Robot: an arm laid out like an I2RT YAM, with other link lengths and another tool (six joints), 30 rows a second.
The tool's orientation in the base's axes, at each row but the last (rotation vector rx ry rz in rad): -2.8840, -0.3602, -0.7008; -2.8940, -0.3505, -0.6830; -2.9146, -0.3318, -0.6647; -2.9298, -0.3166, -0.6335
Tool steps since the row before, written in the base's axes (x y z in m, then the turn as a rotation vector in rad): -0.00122, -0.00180, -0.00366, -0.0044, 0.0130, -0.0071; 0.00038, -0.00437, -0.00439, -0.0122, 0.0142, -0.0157; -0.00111, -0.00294, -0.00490, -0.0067, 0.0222, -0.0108; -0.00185, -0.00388, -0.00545, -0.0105, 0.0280, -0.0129
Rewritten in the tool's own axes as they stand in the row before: -0.00312, 0.00173, 0.00233, -0.0046, -0.0130, 0.0070; -0.00251, 0.00469, 0.00320, -0.0150, -0.0154, 0.0115; -0.00368, 0.00297, 0.00340, -0.0066, -0.0222, 0.0108; -0.00462, 0.00377, 0.00355, -0.0098, -0.0285, 0.0122
